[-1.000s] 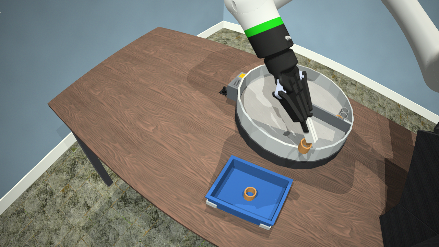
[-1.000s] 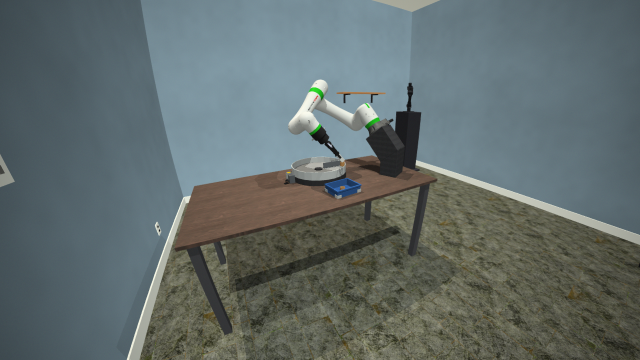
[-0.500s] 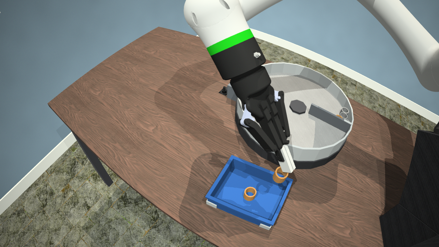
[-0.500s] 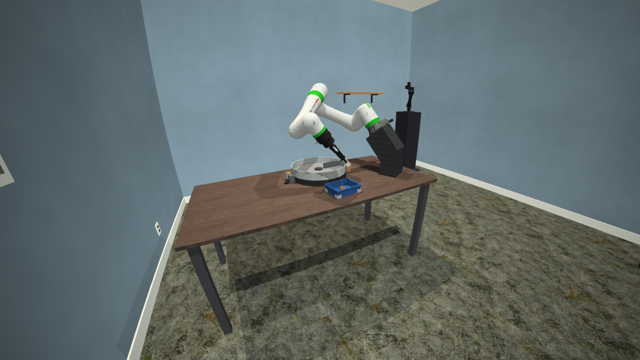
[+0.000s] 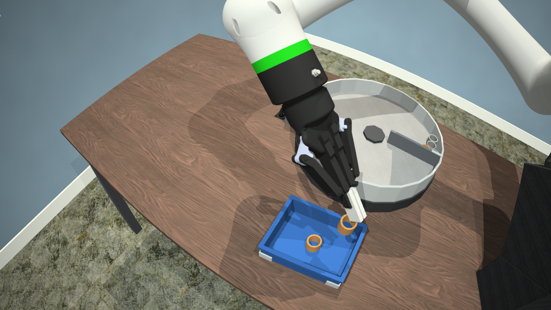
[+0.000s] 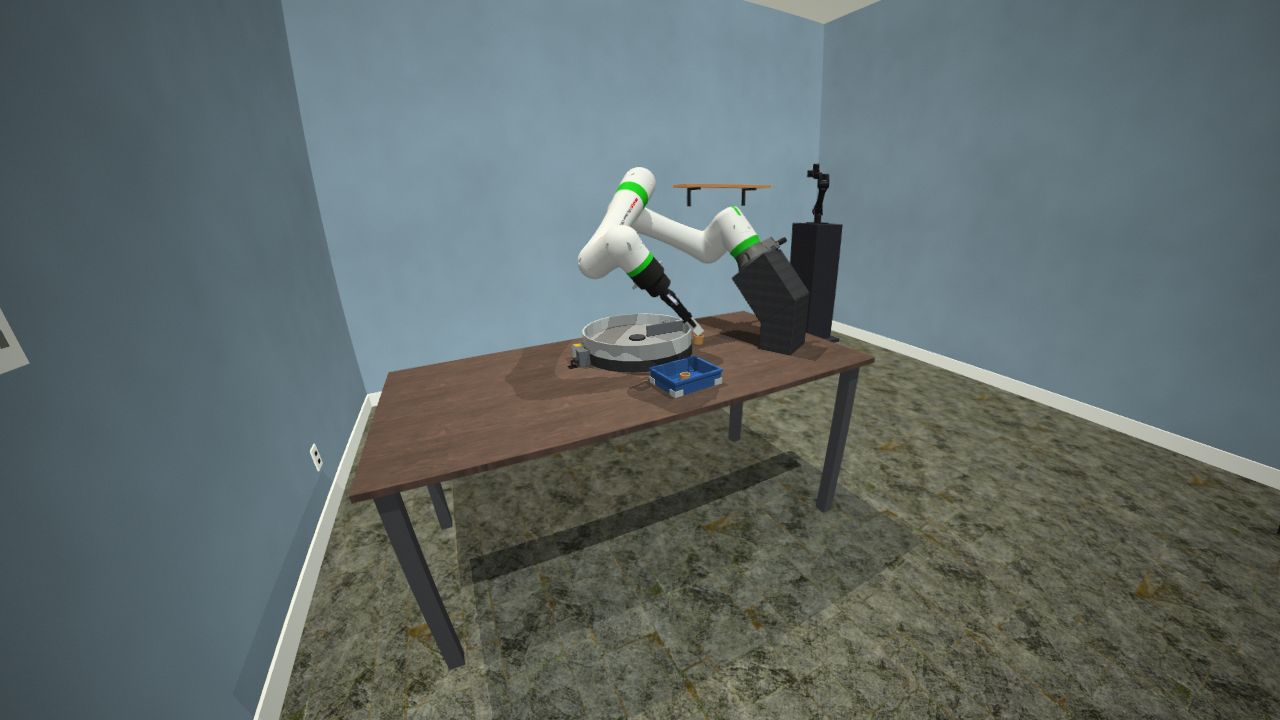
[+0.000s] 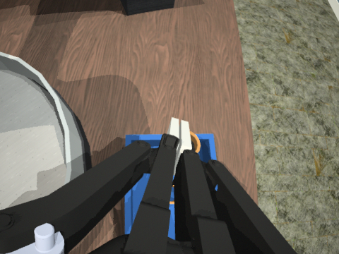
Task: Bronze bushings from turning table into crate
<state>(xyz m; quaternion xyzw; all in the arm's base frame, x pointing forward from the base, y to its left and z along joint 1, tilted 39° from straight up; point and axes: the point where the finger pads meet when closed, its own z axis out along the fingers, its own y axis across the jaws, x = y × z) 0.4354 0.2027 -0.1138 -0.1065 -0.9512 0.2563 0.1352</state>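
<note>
The blue crate is 16 cm below my hand, 4 cm ahead of it and 2 cm to the left of it. Also, from my hand: grey turning table (33 cm to the right, 13 cm below, 9 cm ahead).
</note>
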